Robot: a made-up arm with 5 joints. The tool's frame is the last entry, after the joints.
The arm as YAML. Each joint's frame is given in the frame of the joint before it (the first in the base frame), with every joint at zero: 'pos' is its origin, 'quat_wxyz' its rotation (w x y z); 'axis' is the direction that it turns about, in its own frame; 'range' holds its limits. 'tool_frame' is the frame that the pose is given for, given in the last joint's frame.
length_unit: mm
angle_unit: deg
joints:
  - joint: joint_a
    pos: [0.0, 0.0, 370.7]
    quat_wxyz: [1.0, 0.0, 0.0, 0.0]
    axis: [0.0, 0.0, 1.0]
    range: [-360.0, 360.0]
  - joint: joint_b
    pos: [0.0, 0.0, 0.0]
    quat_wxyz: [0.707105, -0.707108, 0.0, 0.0]
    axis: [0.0, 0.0, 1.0]
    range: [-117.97, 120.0]
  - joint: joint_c
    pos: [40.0, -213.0, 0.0]
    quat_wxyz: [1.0, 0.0, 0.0, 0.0]
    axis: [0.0, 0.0, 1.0]
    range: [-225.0, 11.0]
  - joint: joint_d
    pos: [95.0, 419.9, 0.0]
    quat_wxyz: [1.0, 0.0, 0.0, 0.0]
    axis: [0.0, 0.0, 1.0]
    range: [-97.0, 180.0]
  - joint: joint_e
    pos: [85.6, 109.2, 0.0]
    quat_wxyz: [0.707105, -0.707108, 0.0, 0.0]
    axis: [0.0, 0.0, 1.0]
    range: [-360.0, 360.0]
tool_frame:
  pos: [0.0, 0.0, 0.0]
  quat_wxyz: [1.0, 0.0, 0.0, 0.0]
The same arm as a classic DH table. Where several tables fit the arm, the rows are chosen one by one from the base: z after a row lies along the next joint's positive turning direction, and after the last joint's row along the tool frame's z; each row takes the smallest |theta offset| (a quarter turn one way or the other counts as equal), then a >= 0, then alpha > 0; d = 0 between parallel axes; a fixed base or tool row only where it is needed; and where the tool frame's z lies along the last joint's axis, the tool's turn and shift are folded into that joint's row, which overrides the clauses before.
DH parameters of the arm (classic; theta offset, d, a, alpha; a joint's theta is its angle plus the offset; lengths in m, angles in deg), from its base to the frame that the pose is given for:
joint_a: 0 0.3707 0 -90
joint_b: -79.36 0 0.2167 0
joint_c: -23.38 0 -0.4305 0
joint_d: -77.25 0 -0.0856 90
joint_e: 180 0.1092 0 0
Joint limits (deg, base to tool): -360..360 -117.97..120 -225..11 -97..180 -360..360

